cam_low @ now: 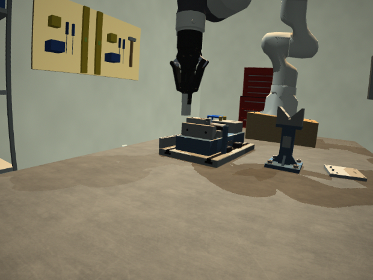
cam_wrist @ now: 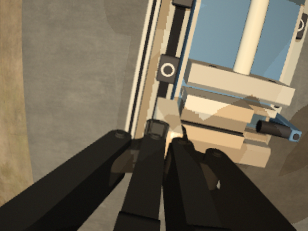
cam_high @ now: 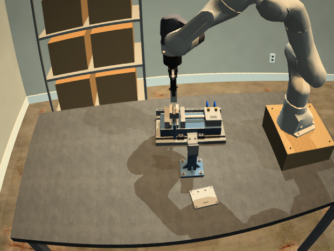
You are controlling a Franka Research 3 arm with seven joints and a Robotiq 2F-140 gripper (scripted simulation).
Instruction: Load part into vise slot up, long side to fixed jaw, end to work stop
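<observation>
My hand is 5 cm to the right of the part, 5 cm above it and 1 cm short of it. The rest, counted from my hand: fixed jaw 7 cm below, 6 cm to the left, 4 cm ahead; moving jaw 7 cm to the left, 7 cm below, 2 cm behind; work stop rod 11 cm to the left, 6 cm below, 2 cm ahead.
</observation>
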